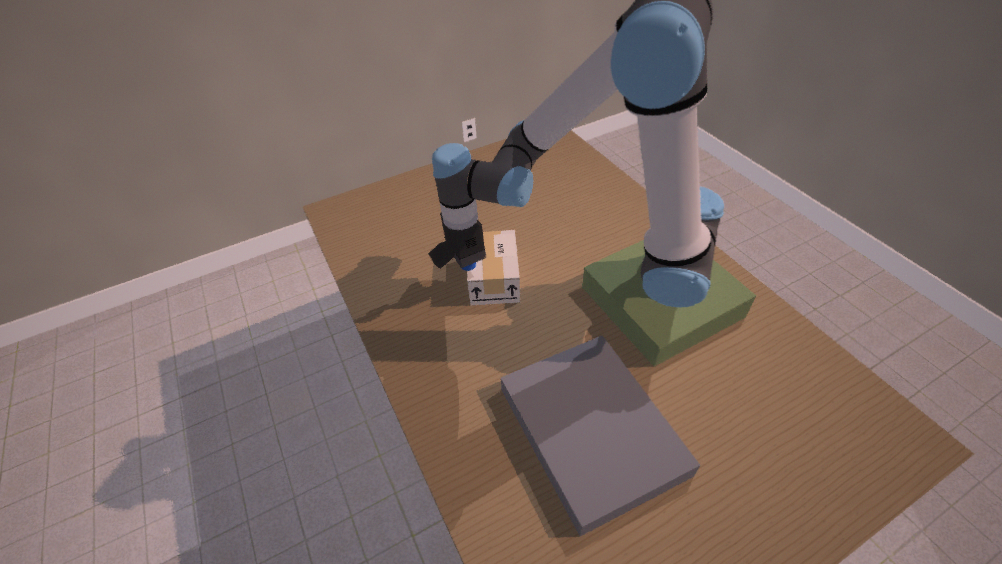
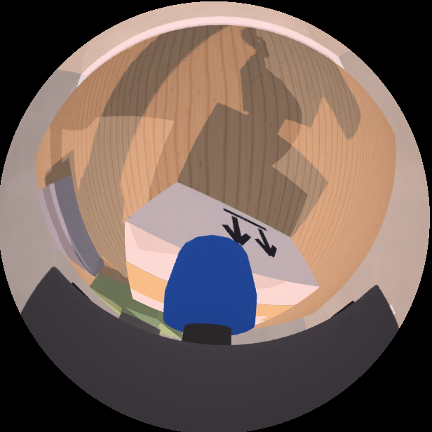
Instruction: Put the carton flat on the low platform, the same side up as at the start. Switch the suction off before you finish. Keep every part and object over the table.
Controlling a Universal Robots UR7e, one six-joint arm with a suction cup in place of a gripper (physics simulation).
Labels:
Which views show the grey low platform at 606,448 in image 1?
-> Image 1 and image 2: all of them.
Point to a white carton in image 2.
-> At 154,234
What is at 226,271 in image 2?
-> My suction cup.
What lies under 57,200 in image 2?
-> A grey low platform.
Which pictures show the white carton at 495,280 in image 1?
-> Image 1 and image 2: all of them.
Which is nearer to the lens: the white carton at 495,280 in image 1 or the grey low platform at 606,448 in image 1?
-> The grey low platform.

